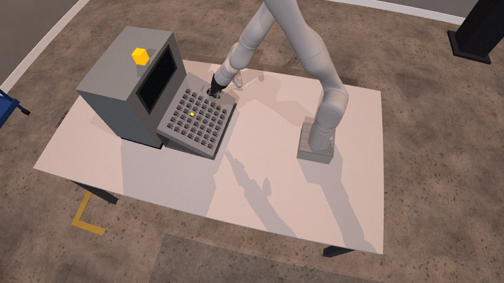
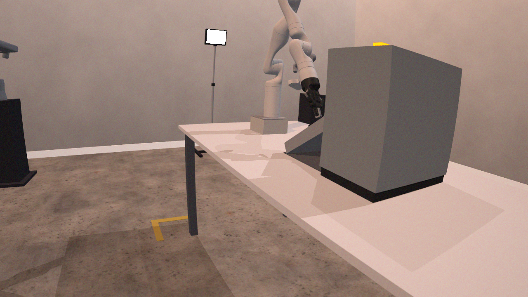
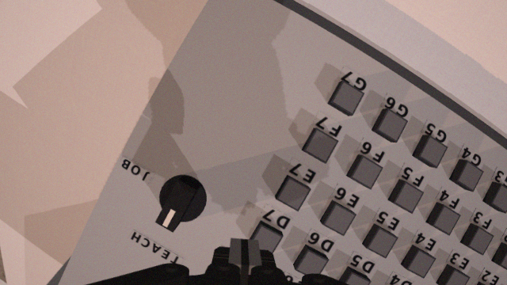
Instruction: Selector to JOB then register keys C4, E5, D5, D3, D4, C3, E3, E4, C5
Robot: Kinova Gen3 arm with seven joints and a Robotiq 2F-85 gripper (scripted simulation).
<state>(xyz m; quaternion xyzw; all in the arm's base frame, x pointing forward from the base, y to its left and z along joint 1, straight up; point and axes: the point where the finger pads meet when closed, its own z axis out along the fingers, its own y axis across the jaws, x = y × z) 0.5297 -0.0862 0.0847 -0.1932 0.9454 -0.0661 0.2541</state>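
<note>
My hand is 50 mm above the black selector knob, 40 mm to the left of it and 30 mm short of it. Round my hand: key D7 (60 mm below, 30 mm ahead, 10 mm to the left); then key C5 (80 mm to the left, 60 mm ahead, 40 mm below); then key D5 (80 mm to the left, 60 mm below, 30 mm ahead).
</note>
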